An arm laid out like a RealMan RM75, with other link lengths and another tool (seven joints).
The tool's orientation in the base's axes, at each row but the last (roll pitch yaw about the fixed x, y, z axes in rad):
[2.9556, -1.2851, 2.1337]
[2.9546, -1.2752, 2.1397]
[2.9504, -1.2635, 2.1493]
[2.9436, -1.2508, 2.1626]
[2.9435, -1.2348, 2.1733]
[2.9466, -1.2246, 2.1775]
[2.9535, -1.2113, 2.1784]
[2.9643, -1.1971, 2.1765]
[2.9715, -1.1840, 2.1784]
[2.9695, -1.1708, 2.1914]
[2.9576, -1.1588, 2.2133]
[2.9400, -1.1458, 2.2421]
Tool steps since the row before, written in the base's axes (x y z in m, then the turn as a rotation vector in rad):
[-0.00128, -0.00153, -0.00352, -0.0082, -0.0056, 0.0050]
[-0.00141, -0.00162, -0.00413, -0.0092, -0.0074, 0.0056]
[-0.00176, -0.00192, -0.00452, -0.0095, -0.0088, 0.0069]
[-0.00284, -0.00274, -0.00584, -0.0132, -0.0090, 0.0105]
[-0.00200, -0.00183, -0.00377, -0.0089, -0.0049, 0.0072]
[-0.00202, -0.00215, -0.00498, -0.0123, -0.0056, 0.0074]
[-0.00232, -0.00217, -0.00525, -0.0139, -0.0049, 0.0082]
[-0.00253, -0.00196, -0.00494, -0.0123, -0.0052, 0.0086]
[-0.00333, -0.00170, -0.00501, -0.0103, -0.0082, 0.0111]
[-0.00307, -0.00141, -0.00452, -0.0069, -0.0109, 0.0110]
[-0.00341, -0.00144, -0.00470, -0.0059, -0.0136, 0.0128]
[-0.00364, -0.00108, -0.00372, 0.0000, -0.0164, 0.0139]
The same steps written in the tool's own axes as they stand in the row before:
[-0.00355, -0.00194, 0.00005, 0.0047, -0.0094, -0.0036]
[-0.00413, -0.00214, 0.00023, 0.0050, -0.0110, -0.0050]
[-0.00450, -0.00262, 0.00026, 0.0059, -0.0117, -0.0065]
[-0.00576, -0.00404, 0.00039, 0.0099, -0.0150, -0.0065]
[-0.00368, -0.00281, 0.00034, 0.0071, -0.0096, -0.0034]
[-0.00489, -0.00305, 0.00053, 0.0078, -0.0130, -0.0028]
[-0.00508, -0.00335, 0.00081, 0.0091, -0.0141, -0.0019]
[-0.00466, -0.00344, 0.00105, 0.0090, -0.0128, -0.0029]
[-0.00445, -0.00405, 0.00170, 0.0100, -0.0121, -0.0071]
[-0.00391, -0.00367, 0.00175, 0.0082, -0.0103, -0.0107]
[-0.00395, -0.00403, 0.00200, 0.0088, -0.0105, -0.0140]
[-0.00280, -0.00402, 0.00206, 0.0074, -0.0065, -0.0191]

